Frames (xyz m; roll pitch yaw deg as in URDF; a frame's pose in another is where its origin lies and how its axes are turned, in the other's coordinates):
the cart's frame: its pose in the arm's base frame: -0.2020 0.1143 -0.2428 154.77 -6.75 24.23
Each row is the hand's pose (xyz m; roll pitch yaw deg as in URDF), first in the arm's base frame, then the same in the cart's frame.
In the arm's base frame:
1: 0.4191 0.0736 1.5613 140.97 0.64 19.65
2: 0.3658 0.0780 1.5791 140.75 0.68 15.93
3: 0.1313 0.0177 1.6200 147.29 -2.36 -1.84
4: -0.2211 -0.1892 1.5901 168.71 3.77 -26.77
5: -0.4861 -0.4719 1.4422 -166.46 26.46 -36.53
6: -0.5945 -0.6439 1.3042 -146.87 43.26 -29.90
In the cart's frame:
1: 0.7579 1.0003 -1.4378 -14.12 -8.63 1.02
2: 0.7135 0.9868 -1.4698 -14.86 -10.22 4.43
3: 0.4814 0.9787 -1.5495 -12.42 -14.22 22.42
4: 0.0744 1.0262 -1.5470 0.75 -27.15 46.20
5: -0.2981 1.1164 -1.3887 24.16 -51.24 52.41
6: -0.4826 1.1681 -1.2348 56.71 -65.86 32.94

